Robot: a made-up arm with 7 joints. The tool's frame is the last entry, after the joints.
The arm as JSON. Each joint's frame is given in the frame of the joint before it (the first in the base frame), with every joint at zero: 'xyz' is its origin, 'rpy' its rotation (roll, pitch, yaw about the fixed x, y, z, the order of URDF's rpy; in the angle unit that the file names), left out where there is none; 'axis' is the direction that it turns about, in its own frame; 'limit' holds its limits. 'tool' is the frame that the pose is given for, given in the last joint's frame.
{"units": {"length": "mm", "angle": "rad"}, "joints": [
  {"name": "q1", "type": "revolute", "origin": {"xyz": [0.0, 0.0, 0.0]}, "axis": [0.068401, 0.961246, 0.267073], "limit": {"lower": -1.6, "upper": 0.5}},
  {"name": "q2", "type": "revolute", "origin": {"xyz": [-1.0, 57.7, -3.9]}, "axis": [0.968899, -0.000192, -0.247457], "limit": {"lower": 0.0, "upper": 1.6}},
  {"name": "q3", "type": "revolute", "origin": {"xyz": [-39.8, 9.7, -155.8]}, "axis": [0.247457, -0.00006, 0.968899], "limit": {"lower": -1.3, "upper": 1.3}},
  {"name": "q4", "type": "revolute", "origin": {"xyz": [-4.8, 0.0, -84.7]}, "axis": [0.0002, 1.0, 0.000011], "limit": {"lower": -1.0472, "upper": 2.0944}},
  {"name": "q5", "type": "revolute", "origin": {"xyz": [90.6, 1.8, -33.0]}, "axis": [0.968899, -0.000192, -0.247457], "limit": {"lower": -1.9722, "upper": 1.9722}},
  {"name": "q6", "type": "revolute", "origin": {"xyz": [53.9, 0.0, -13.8]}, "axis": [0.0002, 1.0, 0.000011], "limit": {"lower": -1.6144, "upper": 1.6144}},
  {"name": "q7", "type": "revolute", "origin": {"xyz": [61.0, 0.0, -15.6]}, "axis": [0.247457, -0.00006, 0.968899], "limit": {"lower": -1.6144, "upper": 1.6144}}
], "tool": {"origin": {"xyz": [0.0, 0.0, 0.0], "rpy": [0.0, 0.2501, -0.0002]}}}
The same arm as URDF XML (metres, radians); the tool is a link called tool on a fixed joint. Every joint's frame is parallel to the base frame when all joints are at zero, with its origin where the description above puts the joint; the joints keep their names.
<robot name="arm">
<joint name="q1" type="revolute"><parent link="base"/><child link="link1"/><origin xyz="0 0 0" rpy="0 0 0"/><axis xyz="0.068403 0.961235 0.26711"/><limit lower="-1.6" upper="0.5"/></joint>
<joint name="q2" type="revolute"><parent link="link1"/><child link="link2"/><origin xyz="-0.001 0.0577 -0.0039" rpy="0 0 0"/><axis xyz="0.968889 -0.0002 -0.247497"/><limit lower="0" upper="1.6"/></joint>
<joint name="q3" type="revolute"><parent link="link2"/><child link="link3"/><origin xyz="-0.0398 0.0097 -0.1558" rpy="0 0 0"/><axis xyz="0.247497 -0.0001 0.968889"/><limit lower="-1.3" upper="1.3"/></joint>
<joint name="q4" type="revolute"><parent link="link3"/><child link="link4"/><origin xyz="-0.0048 0 -0.0847" rpy="0 0 0"/><axis xyz="0.0002 1 0"/><limit lower="-1.0472" upper="2.0944"/></joint>
<joint name="q5" type="revolute"><parent link="link4"/><child link="link5"/><origin xyz="0.0906 0.0018 -0.033" rpy="0 0 0"/><axis xyz="0.968889 -0.0002 -0.247497"/><limit lower="-1.9722" upper="1.9722"/></joint>
<joint name="q6" type="revolute"><parent link="link5"/><child link="link6"/><origin xyz="0.0539 0 -0.0138" rpy="0 0 0"/><axis xyz="0.0002 1 0"/><limit lower="-1.6144" upper="1.6144"/></joint>
<joint name="q7" type="revolute"><parent link="link6"/><child link="link7"/><origin xyz="0.061 0 -0.0156" rpy="0 0 0"/><axis xyz="0.247497 -0.0001 0.968889"/><limit lower="-1.6144" upper="1.6144"/></joint>
<joint name="tool_fixed" type="fixed"><parent link="link7"/><child link="tool"/><origin xyz="0 0 0" rpy="0 0.2501 -0.0002"/></joint>
<link name="base"/>
<link name="link1"/>
<link name="link2"/>
<link name="link3"/>
<link name="link4"/>
<link name="link5"/>
<link name="link6"/>
<link name="link7"/>
<link name="tool"/>
</robot>

